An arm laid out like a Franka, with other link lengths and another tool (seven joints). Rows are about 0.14 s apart.
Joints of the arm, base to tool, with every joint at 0 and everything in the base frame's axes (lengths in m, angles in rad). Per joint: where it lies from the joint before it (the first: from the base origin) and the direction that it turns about. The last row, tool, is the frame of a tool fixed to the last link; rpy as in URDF.
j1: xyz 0 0 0.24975 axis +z
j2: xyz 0 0 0 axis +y
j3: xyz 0 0 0.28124 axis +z
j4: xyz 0.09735 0 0 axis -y
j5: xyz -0.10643 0 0.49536 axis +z
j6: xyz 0 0 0 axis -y
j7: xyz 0.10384 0 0 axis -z
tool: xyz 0.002 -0.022 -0.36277 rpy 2.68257 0 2.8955
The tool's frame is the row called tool.
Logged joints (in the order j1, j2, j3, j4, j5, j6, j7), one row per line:
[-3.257 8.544 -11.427 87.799 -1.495 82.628 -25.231]
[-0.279 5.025 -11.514 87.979 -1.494 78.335 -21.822]
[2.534 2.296 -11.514 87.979 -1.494 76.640 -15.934]
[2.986 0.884 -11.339 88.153 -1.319 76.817 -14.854]
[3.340 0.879 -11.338 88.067 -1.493 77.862 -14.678]
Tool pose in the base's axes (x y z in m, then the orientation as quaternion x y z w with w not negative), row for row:
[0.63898 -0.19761 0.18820 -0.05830 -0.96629 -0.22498 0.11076]
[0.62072 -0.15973 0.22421 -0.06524 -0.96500 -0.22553 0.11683]
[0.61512 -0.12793 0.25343 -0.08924 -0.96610 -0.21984 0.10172]
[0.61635 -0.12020 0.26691 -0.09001 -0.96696 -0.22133 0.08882]
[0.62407 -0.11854 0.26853 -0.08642 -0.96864 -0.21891 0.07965]
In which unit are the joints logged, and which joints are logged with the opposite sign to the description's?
The joints are logged in degrees. Opposite sign: j4.
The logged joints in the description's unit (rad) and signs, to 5 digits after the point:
[-0.05685 0.14912 -0.19944 -1.53238 -0.02609 1.44213 -0.44036]
[-0.00487 0.08770 -0.20096 -1.53552 -0.02608 1.36720 -0.38087]
[0.04423 0.04007 -0.20096 -1.53552 -0.02608 1.33762 -0.27810]
[0.05212 0.01543 -0.19790 -1.53856 -0.02302 1.34071 -0.25925]
[0.05829 0.01534 -0.19789 -1.53706 -0.02606 1.35895 -0.25618]

